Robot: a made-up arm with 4 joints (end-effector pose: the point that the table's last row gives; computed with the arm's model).
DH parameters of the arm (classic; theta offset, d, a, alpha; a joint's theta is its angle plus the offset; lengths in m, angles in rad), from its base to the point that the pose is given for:
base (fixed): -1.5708 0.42 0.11 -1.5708
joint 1: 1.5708 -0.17 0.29 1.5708
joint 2: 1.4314 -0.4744 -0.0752 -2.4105
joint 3: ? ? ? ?
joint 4: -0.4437 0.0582 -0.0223 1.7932
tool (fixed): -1.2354 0.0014 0 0
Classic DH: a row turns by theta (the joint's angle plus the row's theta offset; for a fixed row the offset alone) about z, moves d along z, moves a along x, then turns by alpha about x.
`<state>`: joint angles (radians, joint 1 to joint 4).
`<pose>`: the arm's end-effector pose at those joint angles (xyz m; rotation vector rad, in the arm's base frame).
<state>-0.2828 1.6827 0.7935 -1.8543</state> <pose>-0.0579 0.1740 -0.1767 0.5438 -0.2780 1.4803</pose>
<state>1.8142 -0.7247 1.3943 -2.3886</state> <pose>-0.3529 -0.0546 0.8378 -1.2660 -1.5037 -0.6740</pose>
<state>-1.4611 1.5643 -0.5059 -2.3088</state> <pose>-0.0066 -0.4119 -0.1144 0.3306 -0.0106 2.3548</pose>
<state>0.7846 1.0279 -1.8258 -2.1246</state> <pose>-0.0707 0.3742 0.5062 0.4184 -3.1031 -0.1174</pose>
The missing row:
joint 3: 1.4667 -0.0819 0.1154 -1.6637
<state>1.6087 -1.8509 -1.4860 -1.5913</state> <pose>-0.2923 0.1637 0.8605 2.0106 0.5967 0.0350</pose>
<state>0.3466 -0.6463 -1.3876 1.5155</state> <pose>-0.2192 0.4593 0.2264 -1.5606 1.0179 -0.8376</pose>
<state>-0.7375 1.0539 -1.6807 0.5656</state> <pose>-0.0869 -0.0004 -0.1094 -0.3796 -1.6838 -1.1584</pose>
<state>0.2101 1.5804 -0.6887 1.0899</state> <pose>-0.0458 0.4471 0.1778 -0.3542 -0.7939 -1.5374</pose>
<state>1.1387 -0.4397 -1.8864 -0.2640</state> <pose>-0.1807 0.4000 0.6333 0.5220 -0.0650 -1.1298</pose>
